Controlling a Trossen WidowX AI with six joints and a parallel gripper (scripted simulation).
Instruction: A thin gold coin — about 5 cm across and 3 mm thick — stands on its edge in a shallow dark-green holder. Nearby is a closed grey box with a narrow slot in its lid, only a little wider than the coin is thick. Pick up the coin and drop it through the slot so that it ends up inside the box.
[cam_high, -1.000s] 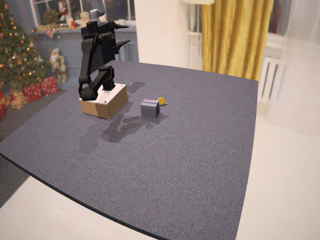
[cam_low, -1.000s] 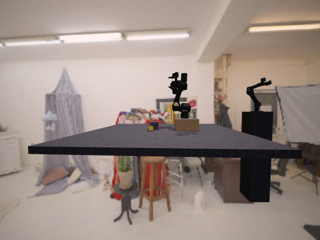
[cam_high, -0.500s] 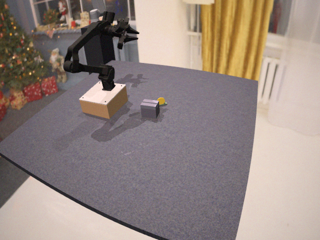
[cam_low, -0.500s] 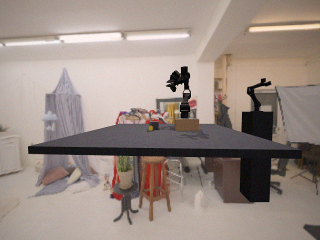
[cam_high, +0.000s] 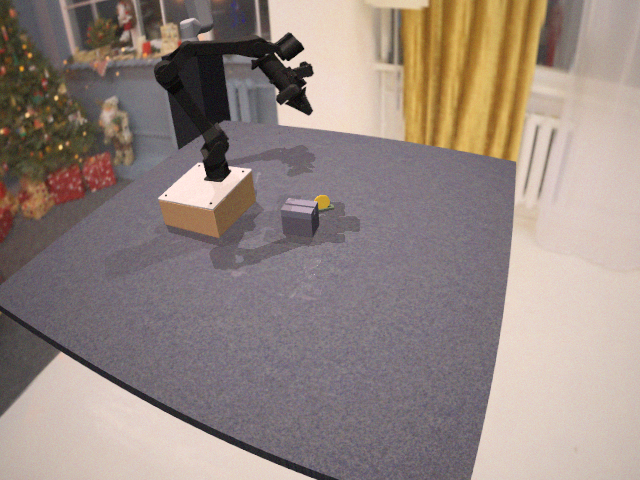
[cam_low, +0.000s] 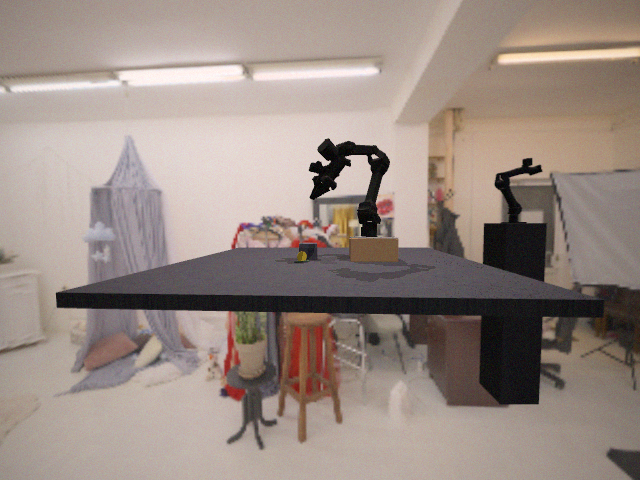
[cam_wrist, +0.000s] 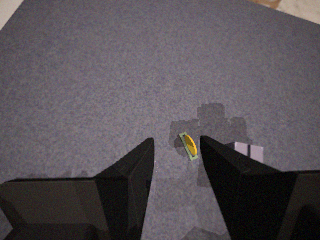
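Right now my gripper tip is 50 mm short of the coin, 70 mm to the left of it and 250 mm above it.
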